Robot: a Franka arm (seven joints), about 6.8 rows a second.
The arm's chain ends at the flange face. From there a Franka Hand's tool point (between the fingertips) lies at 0.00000 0.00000 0.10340 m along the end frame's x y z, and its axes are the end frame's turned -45 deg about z.
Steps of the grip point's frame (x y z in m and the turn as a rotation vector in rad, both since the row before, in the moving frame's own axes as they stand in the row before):
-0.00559 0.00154 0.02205 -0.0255 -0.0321 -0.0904
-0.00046 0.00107 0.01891 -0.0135 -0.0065 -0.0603
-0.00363 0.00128 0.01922 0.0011 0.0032 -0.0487
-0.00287 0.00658 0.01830 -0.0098 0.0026 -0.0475
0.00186 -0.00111 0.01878 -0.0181 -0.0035 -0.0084
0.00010 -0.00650 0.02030 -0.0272 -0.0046 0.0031
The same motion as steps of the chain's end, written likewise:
-0.00257 0.00082 0.02214 -0.0407 -0.0047 -0.0904
-0.00012 -0.00036 0.01892 -0.0141 0.0049 -0.0603
-0.00181 0.00379 0.01922 0.0030 0.0015 -0.0487
0.00170 0.00618 0.01831 -0.0051 0.0088 -0.0475
-0.00054 -0.00367 0.01880 -0.0153 0.0103 -0.0084
-0.00617 -0.00699 0.02034 -0.0225 0.0160 0.0031

